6 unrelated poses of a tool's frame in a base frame.
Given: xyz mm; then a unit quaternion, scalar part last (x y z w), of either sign.
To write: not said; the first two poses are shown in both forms.
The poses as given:
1: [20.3 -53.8 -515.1 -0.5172 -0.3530 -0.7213 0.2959]
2: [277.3 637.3 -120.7 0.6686 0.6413 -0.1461 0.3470]
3: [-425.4 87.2 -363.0 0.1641 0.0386 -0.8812 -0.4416]
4: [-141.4 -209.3 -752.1 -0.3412 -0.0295 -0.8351 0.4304]
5: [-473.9 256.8 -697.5 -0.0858 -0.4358 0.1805 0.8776]
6: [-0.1 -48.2 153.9 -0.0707 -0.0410 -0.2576 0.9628]
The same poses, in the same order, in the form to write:
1: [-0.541 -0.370 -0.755 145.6 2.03 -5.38 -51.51]
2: [0.713 0.684 -0.156 139.4 27.73 63.73 -12.07]
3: [-0.183 -0.043 0.982 127.6 -42.54 8.72 -36.30]
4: [-0.378 -0.033 -0.925 129.0 -14.14 -20.93 -75.21]
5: [-0.179 -0.909 0.376 57.3 -47.39 25.68 -69.75]
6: [-0.262 -0.152 -0.953 31.4 -0.01 -4.82 15.39]
